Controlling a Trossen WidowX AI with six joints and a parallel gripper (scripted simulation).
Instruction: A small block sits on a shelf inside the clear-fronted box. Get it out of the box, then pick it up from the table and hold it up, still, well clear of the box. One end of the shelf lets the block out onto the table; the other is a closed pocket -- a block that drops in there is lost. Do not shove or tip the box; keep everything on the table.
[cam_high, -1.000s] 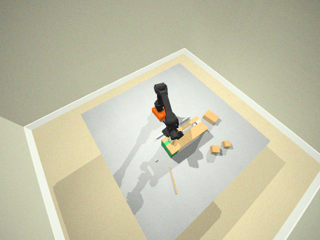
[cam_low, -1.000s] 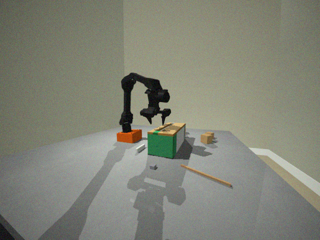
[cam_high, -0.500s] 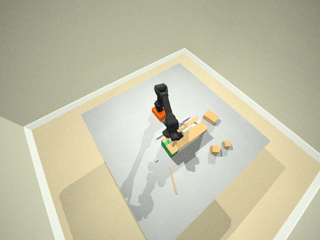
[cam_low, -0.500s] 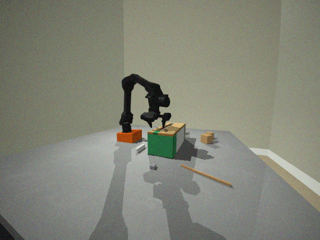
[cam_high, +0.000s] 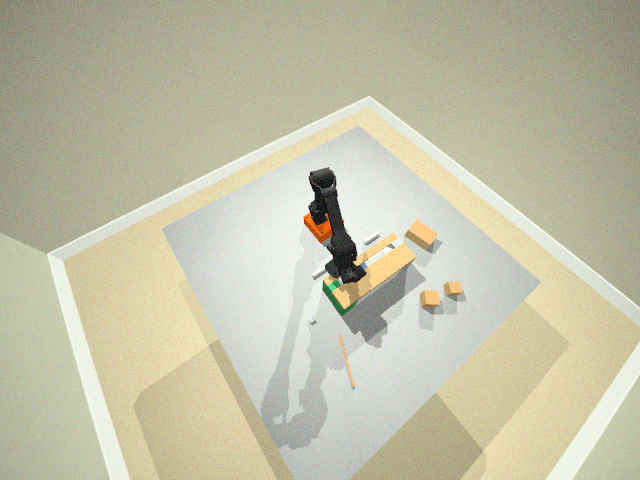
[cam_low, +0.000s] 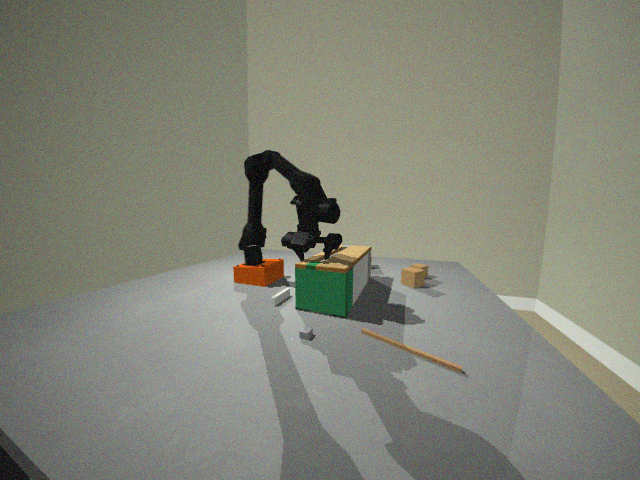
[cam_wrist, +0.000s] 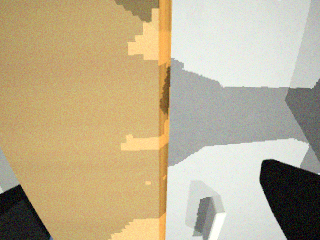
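The blue block lies 4 cm to the left of my gripper tip, 4 cm ahead of it and 1 cm below it. Round my gripper tip: thin wooden stick 31 cm ahead, 19 cm to the right, 10 cm below; then grey block 24 cm to the right, 11 cm ahead, 9 cm below; then box 6 cm to the left, 4 cm below, 3 cm ahead.
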